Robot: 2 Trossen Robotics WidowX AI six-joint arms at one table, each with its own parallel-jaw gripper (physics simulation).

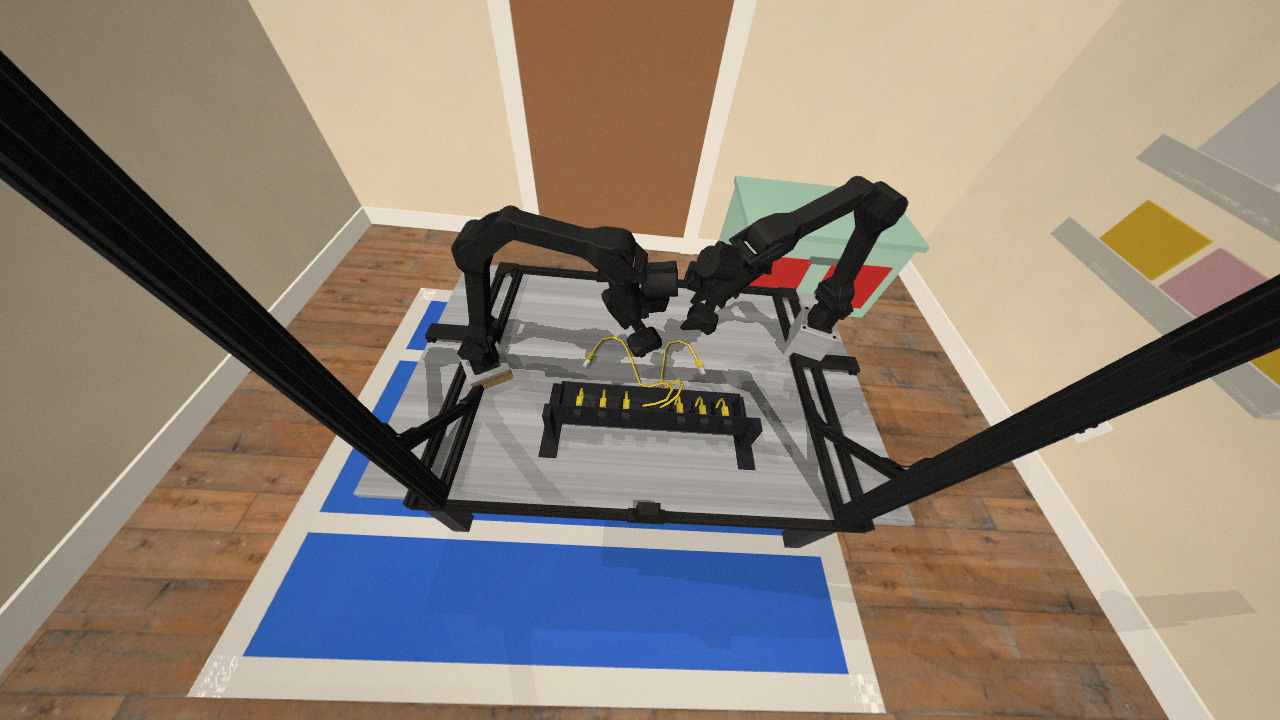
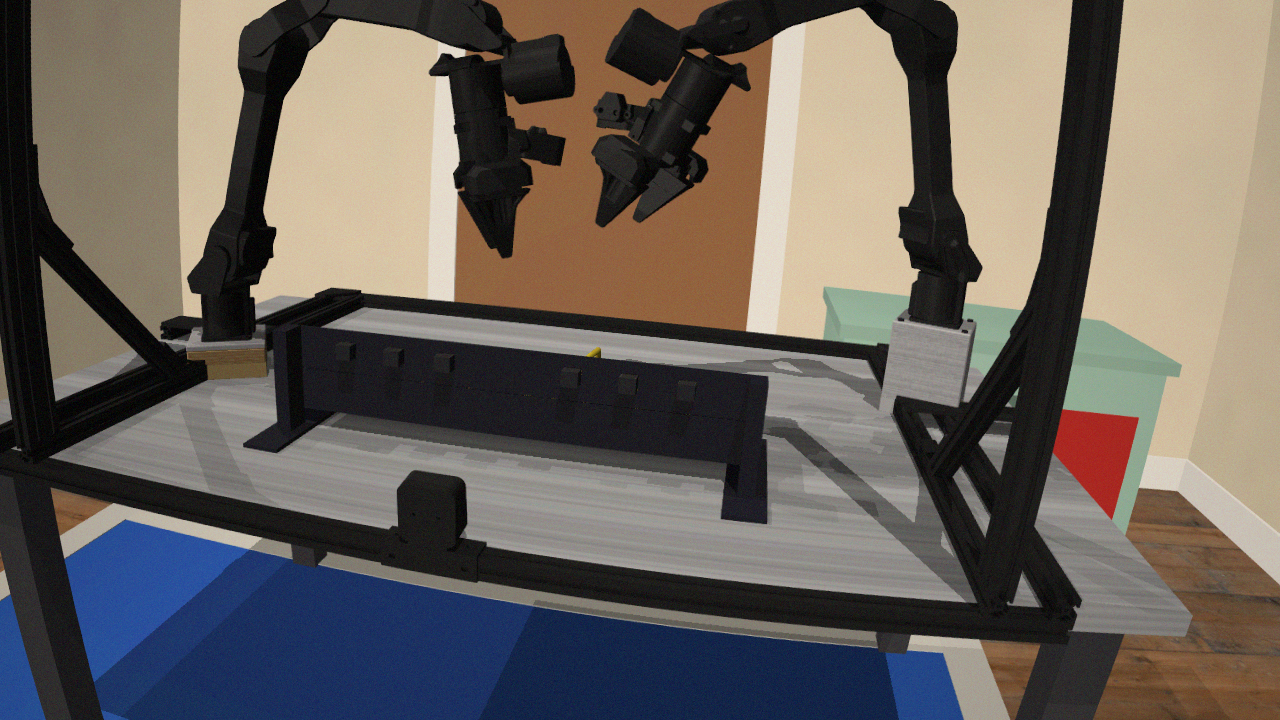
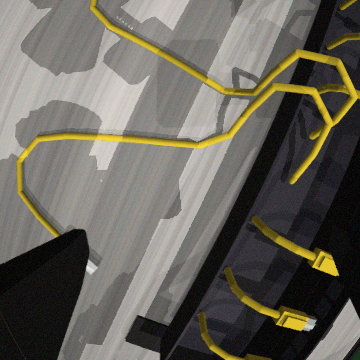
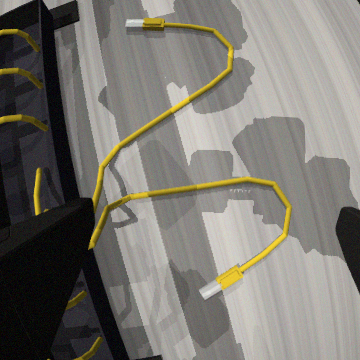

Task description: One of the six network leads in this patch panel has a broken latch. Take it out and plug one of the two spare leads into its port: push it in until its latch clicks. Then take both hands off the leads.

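Places are measured from the left arm's base along level axes (x left, y ahead, z down), in millimetres.
Pixels of known places: left gripper, fingertip midpoint: point(image 2: 500, 252) point(image 3: 213, 240) point(image 4: 45, 40); right gripper, fingertip midpoint: point(image 1: 686, 315) point(image 2: 618, 223) point(image 4: 222, 216); left arm's base, origin of the base link: point(image 1: 484, 361) point(image 2: 227, 334); right arm's base, origin of the base link: point(image 1: 820, 322) point(image 2: 936, 321).
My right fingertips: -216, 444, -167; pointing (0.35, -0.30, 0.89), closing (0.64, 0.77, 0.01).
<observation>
Ahead of a thing's pixels: the offset from my right fingertips to its middle, as dx, dy, dz. "pt": to the spot under its first point.
The black patch panel @(-119, -151, +157) point(image 1: 747, 427) point(image 2: 530, 415) stands across the middle of the table. Several yellow leads @(-65, -253, +118) point(image 1: 603, 399) point(image 3: 323, 262) are plugged into it. Two spare yellow leads lie behind it: the left spare's plug @(pt +116, -205, +204) point(image 1: 587, 363) point(image 4: 144, 23) and the right spare's plug @(pt -45, +65, +204) point(image 1: 700, 369) point(image 4: 221, 282) both rest on the table. My left gripper point(image 1: 645, 342) point(image 2: 502, 239) is open and empty, hovering above the left spare lead; one finger point(image 3: 43, 293) hides most of that plug. My right gripper point(image 1: 700, 317) point(image 2: 626, 210) point(image 4: 222, 216) is open and empty above the right spare lead.
A black frame point(image 1: 812, 400) point(image 2: 637, 582) surrounds the grey table top. A small black block point(image 2: 432, 509) sits on the front rail. A green cabinet point(image 1: 780, 200) stands behind the right arm's base.
</observation>
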